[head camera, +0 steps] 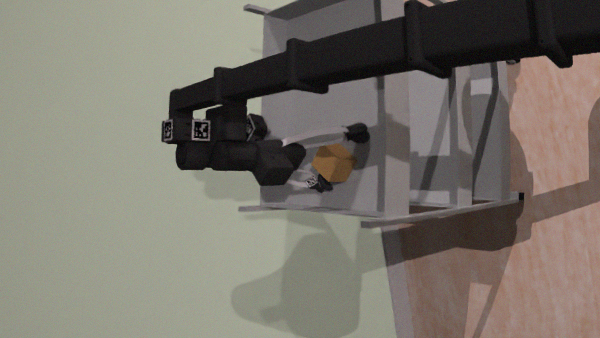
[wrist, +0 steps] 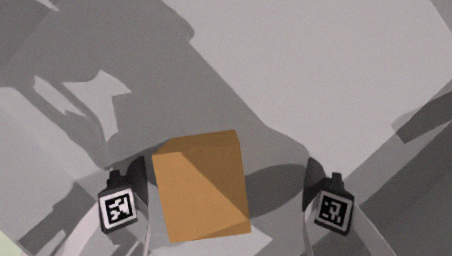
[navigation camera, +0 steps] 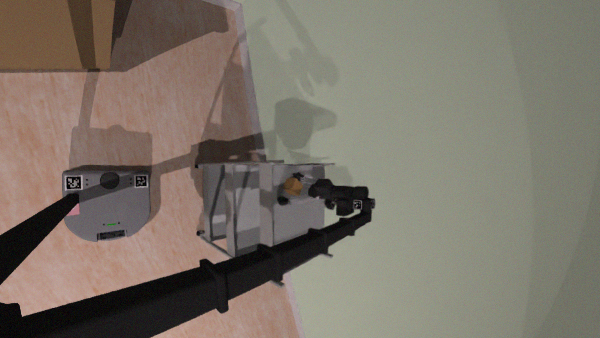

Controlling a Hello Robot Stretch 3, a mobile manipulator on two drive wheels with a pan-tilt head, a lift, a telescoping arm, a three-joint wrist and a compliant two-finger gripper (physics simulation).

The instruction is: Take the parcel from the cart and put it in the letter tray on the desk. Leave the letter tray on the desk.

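Where they show: gripper, fingertip midpoint: [head camera: 348,159] [wrist: 226,175] [navigation camera: 286,188]; robot's base at its link origin: [navigation camera: 110,179].
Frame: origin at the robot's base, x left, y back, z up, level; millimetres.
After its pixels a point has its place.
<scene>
The parcel [head camera: 332,166] {x -596, y 7, z 713 mm} [navigation camera: 293,185] {x -591, y 7, z 713 mm} [wrist: 200,197] {x -616, y 14, z 713 mm} is an orange-brown box on the grey top shelf of the cart [head camera: 396,175] {x -460, y -8, z 702 mm} [navigation camera: 266,200] {x -460, y 54, z 702 mm}. My gripper [head camera: 340,158] {x -601, y 21, z 663 mm} [navigation camera: 291,188] {x -601, y 21, z 663 mm} [wrist: 226,175] {x -601, y 21, z 663 mm} is open, with its fingertips on either side of the parcel. In the wrist view the parcel is closer to the left fingertip, with a wider gap to the right one. Neither fingertip visibly touches it. The letter tray does not show in these views, and I cannot identify the desk.
The cart's raised edges and lower shelves show beside the parcel. My black arm [head camera: 350,60] {x -287, y 93, z 1015 mm} [navigation camera: 250,270] {x -163, y 90, z 1017 mm} reaches across above the cart. My grey base [navigation camera: 107,210] {x 13, y 126, z 160 mm} stands on the wood-look floor. A brown piece of furniture [navigation camera: 40,35] {x 210, y -455, z 404 mm} is at the navigation view's top left. Pale green floor [navigation camera: 450,175] {x -999, y -33, z 1257 mm} lies beyond the cart.
</scene>
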